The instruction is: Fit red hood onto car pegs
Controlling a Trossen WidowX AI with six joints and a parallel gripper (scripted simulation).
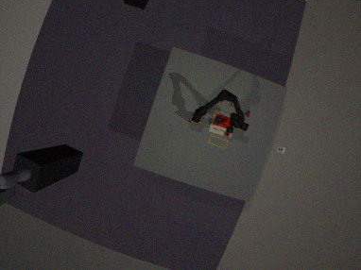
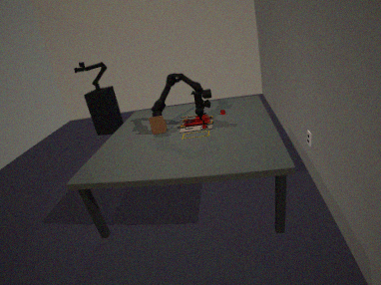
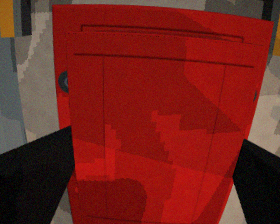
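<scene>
My gripper tip is right at the red hood.
</scene>
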